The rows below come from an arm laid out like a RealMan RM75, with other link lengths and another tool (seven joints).
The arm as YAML. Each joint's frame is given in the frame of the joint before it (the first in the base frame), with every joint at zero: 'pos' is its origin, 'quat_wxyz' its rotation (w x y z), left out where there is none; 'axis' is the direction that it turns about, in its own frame. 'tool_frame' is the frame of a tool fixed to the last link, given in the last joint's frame.
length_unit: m
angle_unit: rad
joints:
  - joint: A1
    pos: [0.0, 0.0, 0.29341]
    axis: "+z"
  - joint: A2
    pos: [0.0, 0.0, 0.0]
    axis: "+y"
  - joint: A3
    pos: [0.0, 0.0, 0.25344]
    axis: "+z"
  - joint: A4
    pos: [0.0, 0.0, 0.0]
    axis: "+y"
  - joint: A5
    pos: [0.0, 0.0, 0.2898]
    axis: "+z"
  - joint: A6
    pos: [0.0, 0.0, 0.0]
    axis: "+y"
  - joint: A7
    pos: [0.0, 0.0, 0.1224]
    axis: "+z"
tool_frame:
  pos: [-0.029, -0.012, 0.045]
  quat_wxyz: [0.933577, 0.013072, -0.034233, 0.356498]
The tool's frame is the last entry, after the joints.
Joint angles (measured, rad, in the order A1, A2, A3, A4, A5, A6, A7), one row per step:
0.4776 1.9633 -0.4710 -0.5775 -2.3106 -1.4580 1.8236
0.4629 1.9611 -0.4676 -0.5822 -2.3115 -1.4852 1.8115
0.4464 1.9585 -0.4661 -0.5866 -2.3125 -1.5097 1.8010
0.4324 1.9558 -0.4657 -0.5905 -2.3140 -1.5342 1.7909
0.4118 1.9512 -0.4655 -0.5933 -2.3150 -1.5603 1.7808
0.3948 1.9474 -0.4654 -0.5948 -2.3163 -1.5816 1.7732
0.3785 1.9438 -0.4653 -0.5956 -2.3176 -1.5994 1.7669
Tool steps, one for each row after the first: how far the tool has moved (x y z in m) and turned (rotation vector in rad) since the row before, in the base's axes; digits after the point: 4 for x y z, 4 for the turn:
0.0024 -0.0078 0.0016 -0.0108 0.0082 0.0071
0.0034 -0.0084 0.0016 -0.0106 0.0063 0.0034
0.0023 -0.0076 0.0014 -0.0120 0.0062 0.0057
0.0047 -0.0105 0.0021 -0.0125 0.0069 -0.0006
0.0038 -0.0088 0.0015 -0.0109 0.0064 -0.0017
0.0039 -0.0084 0.0013 -0.0092 0.0054 -0.0038

